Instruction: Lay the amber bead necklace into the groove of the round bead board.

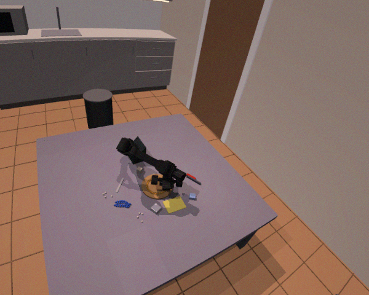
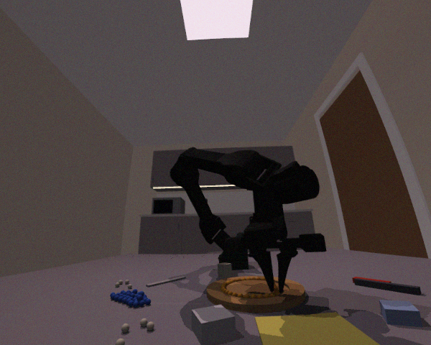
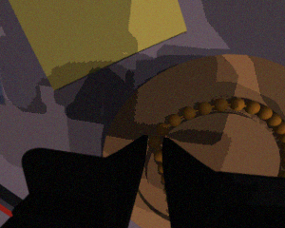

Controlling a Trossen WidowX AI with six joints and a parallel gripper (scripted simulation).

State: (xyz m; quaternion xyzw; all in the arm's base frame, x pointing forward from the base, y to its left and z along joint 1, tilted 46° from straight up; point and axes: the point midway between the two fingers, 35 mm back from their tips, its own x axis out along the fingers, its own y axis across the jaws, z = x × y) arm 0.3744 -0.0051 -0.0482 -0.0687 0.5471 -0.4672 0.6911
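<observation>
The round wooden bead board lies 6 cm behind my gripper tip, 3 cm to the right of it and 1 cm below it. From my gripper tip the other things lie so: blue block: 12 cm ahead, 12 cm to the left, 1 cm below; then grey block: 9 cm ahead, 12 cm to the right; then yellow pad: 11 cm ahead, 1 cm to the right, 1 cm below.
</observation>
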